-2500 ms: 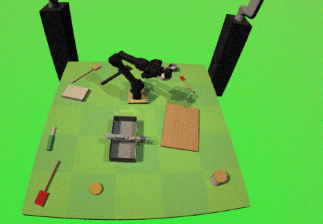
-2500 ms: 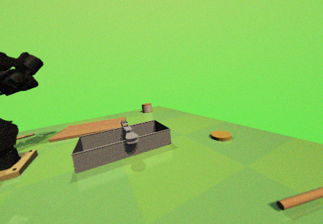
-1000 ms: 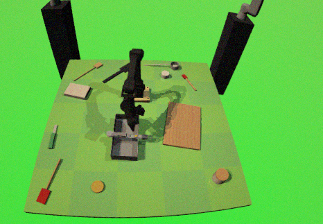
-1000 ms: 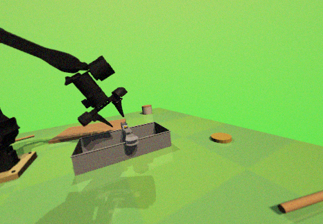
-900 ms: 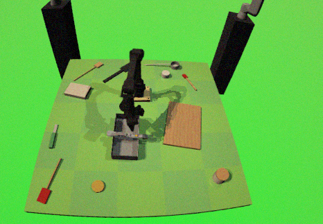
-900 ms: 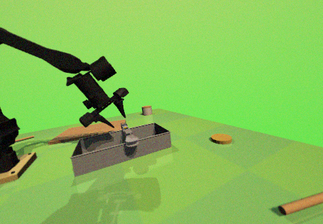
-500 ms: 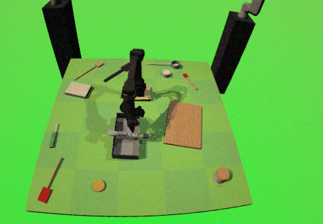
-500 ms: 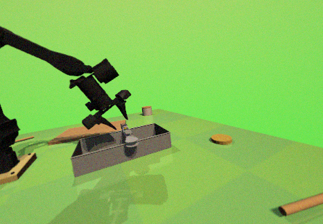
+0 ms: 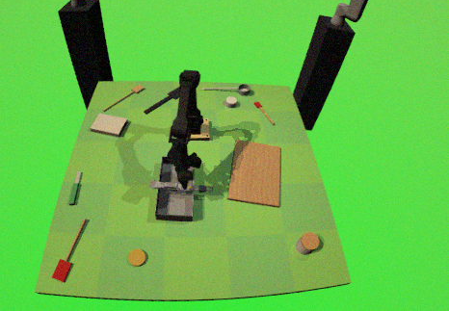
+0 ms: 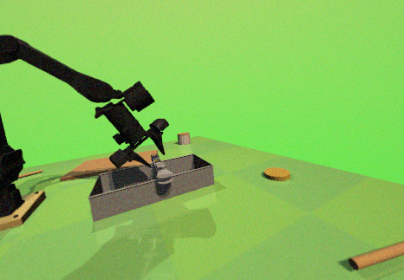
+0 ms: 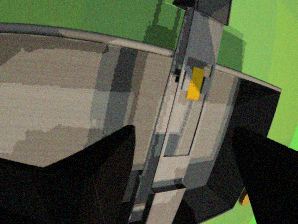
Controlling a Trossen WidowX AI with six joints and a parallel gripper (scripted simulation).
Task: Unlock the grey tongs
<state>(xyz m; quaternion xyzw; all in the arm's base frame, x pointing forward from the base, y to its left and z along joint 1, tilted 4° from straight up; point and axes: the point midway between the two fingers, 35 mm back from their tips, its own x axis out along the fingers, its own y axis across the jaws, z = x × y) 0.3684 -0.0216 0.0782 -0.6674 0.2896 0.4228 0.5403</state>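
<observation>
Right now the yellow lock piece is 3 cm to the left of my gripper tip and 1 cm below it. Also, from my gripper tip: grey roasting tin: 4 cm to the right, 4 cm below, 2 cm behind; then red spatula: 46 cm to the right, 34 cm ahead, 6 cm below; then wooden board: 34 cm to the left, 15 cm behind, 6 cm below.
</observation>
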